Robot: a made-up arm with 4 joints.
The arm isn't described. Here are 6 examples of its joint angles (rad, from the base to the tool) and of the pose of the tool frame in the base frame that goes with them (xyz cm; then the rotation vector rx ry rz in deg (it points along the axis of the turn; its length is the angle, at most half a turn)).
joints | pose
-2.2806 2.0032 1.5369 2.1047 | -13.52 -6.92 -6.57 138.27 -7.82 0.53
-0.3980 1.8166 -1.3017 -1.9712 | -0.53 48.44 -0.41 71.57 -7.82 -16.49
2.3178 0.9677 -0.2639 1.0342 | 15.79 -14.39 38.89 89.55 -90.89 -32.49
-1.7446 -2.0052 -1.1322 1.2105 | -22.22 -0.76 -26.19 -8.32 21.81 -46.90
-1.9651 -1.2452 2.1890 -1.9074 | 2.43 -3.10 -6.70 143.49 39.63 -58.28
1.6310 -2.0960 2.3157 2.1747 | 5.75 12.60 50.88 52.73 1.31 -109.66
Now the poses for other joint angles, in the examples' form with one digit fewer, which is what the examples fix.
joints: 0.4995 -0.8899 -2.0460 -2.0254
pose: 5.5 37.2 49.0 -32.9 -150.3 64.5
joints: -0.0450 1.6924 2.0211 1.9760
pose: -17.4 29.5 28.8 -83.6 31.6 -7.7
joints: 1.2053 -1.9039 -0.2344 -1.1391
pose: -12.7 -0.1 59.1 -8.9 109.2 11.4
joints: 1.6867 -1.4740 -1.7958 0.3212
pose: -13.3 -11.5 70.6 -138.7 -91.5 9.4
